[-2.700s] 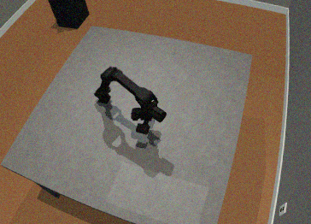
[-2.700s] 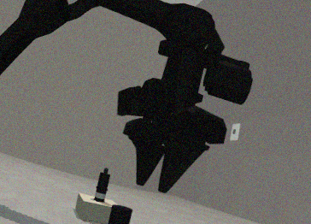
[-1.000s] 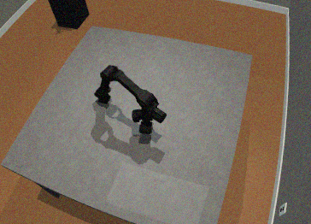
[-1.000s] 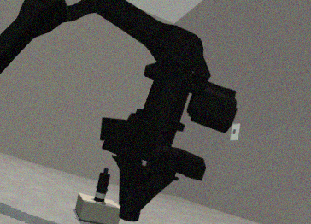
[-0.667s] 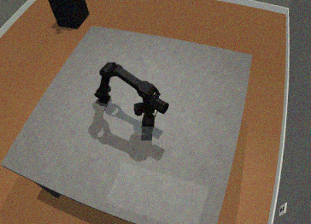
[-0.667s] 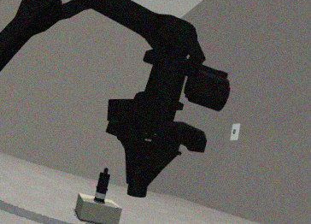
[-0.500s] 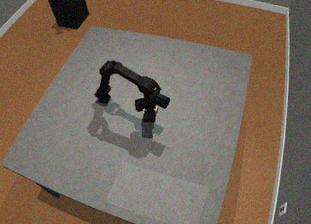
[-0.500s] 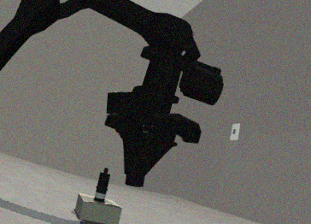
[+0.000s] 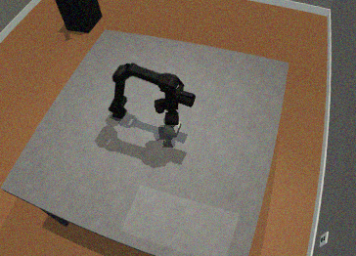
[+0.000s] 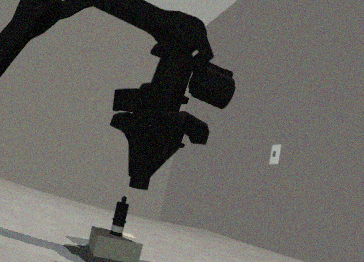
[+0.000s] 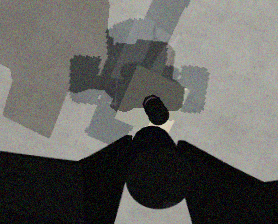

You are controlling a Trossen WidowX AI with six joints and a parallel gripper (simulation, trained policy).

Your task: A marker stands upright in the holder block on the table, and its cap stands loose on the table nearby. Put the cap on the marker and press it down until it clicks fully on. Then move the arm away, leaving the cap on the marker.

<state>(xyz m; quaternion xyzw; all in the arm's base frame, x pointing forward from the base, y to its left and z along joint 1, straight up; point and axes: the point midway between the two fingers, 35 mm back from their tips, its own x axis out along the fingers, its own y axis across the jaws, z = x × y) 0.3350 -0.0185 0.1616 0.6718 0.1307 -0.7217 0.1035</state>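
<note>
Now: gripper tip 11 cm above the holder block and 1 cm past it. From my gripper tip the other things lie so: black cap: 1 cm above.
</note>
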